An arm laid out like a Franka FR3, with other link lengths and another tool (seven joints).
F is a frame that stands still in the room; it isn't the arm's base.
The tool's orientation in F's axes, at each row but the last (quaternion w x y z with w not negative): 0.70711 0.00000 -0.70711 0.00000; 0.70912 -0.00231 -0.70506 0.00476; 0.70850 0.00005 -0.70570 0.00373; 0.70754 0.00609 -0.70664 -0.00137; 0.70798 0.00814 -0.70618 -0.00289
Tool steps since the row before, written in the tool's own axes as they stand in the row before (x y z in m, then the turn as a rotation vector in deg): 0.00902 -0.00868 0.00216 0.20 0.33 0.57; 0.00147 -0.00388 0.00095 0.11 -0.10 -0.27; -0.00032 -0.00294 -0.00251 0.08 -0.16 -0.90; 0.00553 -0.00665 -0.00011 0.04 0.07 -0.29; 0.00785 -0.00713 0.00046 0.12 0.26 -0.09
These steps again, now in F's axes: -0.00216 -0.00868 0.00902 -0.57 0.33 0.20; -0.00093 -0.00387 0.00151 0.27 -0.10 0.11; 0.00252 -0.00293 -0.00031 0.90 -0.15 0.08; 0.00016 -0.00671 0.00546 0.29 0.07 0.04; -0.00039 -0.00725 0.00774 0.09 0.26 0.12
